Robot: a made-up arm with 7 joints. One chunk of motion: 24 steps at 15 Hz.
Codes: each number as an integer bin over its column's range. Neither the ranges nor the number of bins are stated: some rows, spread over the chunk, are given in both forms.
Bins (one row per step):
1: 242 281 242 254 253 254
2: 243 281 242 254 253 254
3: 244 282 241 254 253 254
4: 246 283 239 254 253 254
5: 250 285 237 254 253 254
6: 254 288 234 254 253 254
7: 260 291 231 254 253 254
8: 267 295 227 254 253 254
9: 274 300 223 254 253 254
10: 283 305 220 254 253 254
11: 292 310 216 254 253 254
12: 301 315 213 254 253 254
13: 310 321 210 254 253 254
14: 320 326 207 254 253 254
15: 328 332 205 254 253 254
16: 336 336 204 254 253 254
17: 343 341 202 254 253 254
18: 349 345 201 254 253 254
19: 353 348 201 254 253 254
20: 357 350 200 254 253 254
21: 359 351 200 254 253 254
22: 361 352 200 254 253 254
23: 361 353 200 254 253 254
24: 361 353 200 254 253 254
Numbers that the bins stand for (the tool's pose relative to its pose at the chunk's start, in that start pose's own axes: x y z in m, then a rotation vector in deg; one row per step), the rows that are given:
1: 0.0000 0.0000 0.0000 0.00 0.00 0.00
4: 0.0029 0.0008 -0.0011 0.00 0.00 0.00
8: 0.0186 0.0055 -0.0056 0.00 0.00 0.00
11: 0.0371 0.0113 -0.0097 0.00 0.00 0.00
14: 0.0580 0.0176 -0.0130 0.00 0.00 0.00
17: 0.0751 0.0235 -0.0149 0.00 0.00 0.00
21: 0.0870 0.0274 -0.0156 0.00 0.00 0.00
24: 0.0885 0.0282 -0.0156 0.00 0.00 0.00
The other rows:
2: 0.0007 0.0000 0.0000 0.00 0.00 0.00
3: 0.0014 0.0004 -0.0004 0.00 0.00 0.00
5: 0.0059 0.0015 -0.0019 0.00 0.00 0.00
6: 0.0089 0.0027 -0.0030 0.00 0.00 0.00
7: 0.0133 0.0039 -0.0041 0.00 0.00 0.00
9: 0.0238 0.0074 -0.0071 0.00 0.00 0.00
10: 0.0305 0.0094 -0.0082 0.00 0.00 0.00
12: 0.0438 0.0133 -0.0108 0.00 0.00 0.00
13: 0.0505 0.0156 -0.0119 0.00 0.00 0.00
15: 0.0639 0.0199 -0.0138 0.00 0.00 0.00
16: 0.0699 0.0215 -0.0141 0.00 0.00 0.00
18: 0.0795 0.0250 -0.0153 0.00 0.00 0.00
19: 0.0825 0.0262 -0.0153 0.00 0.00 0.00
20: 0.0855 0.0270 -0.0156 0.00 0.00 0.00
22: 0.0885 0.0278 -0.0156 0.00 0.00 0.00
23: 0.0885 0.0282 -0.0156 0.00 0.00 0.00

